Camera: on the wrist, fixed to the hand. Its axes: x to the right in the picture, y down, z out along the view.
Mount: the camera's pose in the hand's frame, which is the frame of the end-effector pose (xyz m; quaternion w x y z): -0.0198 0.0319 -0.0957 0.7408 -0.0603 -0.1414 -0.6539
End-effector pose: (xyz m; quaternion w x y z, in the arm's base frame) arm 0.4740 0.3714 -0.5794 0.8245 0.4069 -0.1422 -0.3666
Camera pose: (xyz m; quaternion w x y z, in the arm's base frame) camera 0.5269 0.4527 -0.6135 0.3755 0.2929 0.0663 -0.8768
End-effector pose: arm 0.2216 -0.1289 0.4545 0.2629 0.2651 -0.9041 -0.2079
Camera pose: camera 0.2801 -0.1152 0.5379 0.0530 -0.7423 0.5210 0.4179
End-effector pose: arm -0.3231 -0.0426 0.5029 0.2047 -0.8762 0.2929 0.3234
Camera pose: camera -0.3132 -0.1113 0.5788 0.3517 -0.8072 -0.4044 0.2473
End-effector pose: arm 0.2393 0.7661 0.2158 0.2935 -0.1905 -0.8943 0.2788
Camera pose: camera 0.3203 0.8178 0.2524 0.2618 0.4654 -0.8454 -0.0124
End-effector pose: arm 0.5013 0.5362 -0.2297 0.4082 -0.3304 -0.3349 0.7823
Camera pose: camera 0.5725 0.5294 -0.3035 0.7467 0.0602 -0.5691 0.3391
